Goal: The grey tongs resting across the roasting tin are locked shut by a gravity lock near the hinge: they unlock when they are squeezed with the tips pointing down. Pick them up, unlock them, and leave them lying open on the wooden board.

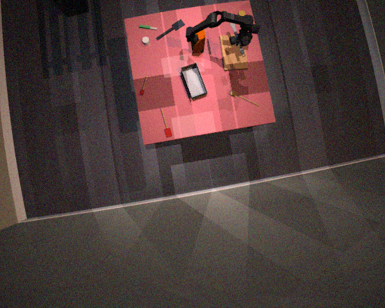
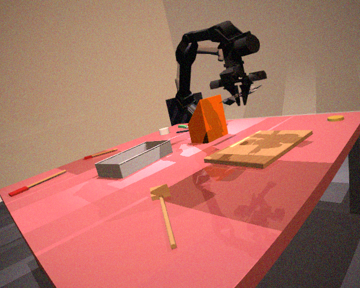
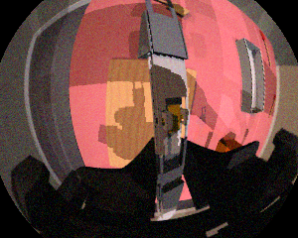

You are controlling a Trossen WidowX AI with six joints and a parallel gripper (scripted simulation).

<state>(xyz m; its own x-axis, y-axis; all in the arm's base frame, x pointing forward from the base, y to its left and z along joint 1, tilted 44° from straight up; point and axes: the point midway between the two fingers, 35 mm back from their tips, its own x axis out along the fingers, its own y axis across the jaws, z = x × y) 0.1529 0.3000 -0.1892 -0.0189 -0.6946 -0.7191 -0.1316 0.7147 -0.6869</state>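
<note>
Right now my gripper tip is 5 cm past the wooden board, 2 cm to the right of it and 16 cm above it. Round my gripper tip: black spatula (40 cm behind, 54 cm to the right, 16 cm below); grey roasting tin (19 cm ahead, 42 cm to the right, 14 cm below); white cylinder (31 cm behind, 81 cm to the right, 15 cm below).
</note>
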